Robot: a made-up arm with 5 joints.
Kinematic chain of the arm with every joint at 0, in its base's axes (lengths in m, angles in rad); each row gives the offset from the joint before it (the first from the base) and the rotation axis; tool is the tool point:
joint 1: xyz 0 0 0.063 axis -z
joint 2: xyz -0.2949 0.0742 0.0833 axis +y
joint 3: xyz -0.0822 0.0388 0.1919 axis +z
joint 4: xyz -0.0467 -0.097 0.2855 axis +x
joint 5: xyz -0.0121 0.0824 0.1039 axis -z
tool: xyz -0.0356 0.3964 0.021
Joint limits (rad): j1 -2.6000..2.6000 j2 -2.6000..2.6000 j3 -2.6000..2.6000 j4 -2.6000..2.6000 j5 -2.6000..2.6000
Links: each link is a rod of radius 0.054 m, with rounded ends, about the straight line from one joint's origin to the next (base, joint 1, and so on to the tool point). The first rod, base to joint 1, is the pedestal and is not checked.
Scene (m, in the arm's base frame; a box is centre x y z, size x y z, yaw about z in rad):
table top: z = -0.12
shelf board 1: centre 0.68 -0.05 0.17 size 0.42 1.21 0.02 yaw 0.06
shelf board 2: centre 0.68 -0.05 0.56 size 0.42 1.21 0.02 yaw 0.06
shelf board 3: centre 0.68 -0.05 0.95 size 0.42 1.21 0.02 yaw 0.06
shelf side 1: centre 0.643 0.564 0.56 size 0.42 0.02 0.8 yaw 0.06
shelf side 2: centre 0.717 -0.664 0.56 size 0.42 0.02 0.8 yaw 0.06
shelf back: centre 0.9 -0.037 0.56 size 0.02 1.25 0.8 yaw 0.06
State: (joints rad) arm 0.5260 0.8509 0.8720 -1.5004 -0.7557
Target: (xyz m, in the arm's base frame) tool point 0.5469 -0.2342 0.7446
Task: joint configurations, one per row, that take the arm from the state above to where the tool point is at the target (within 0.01 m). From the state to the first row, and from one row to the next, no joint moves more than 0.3 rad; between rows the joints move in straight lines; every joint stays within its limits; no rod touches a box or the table.
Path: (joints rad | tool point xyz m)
1: 0.8223 0.7940 0.7298 -1.3151 -0.7152 | -0.3440 0.3231 0.5568
2: 1.1186 0.7370 0.5876 -1.1299 -0.6746 | -0.1539 0.4823 0.5986
3: 1.4149 0.6801 0.4454 -0.9446 -0.6341 | 0.0981 0.5305 0.6308
4: 1.7111 0.6231 0.3032 -0.7593 -0.5936 | 0.3469 0.4496 0.6571
5: 2.0074 0.5662 0.1610 -0.5741 -0.5530 | 0.5280 0.2590 0.6819
6: 2.3037 0.5093 0.0188 -0.3888 -0.5125 | 0.5976 0.0096 0.7098
7: 2.6000 0.4523 -0.1234 -0.2035 -0.4719 | 0.5469 -0.2342 0.7446

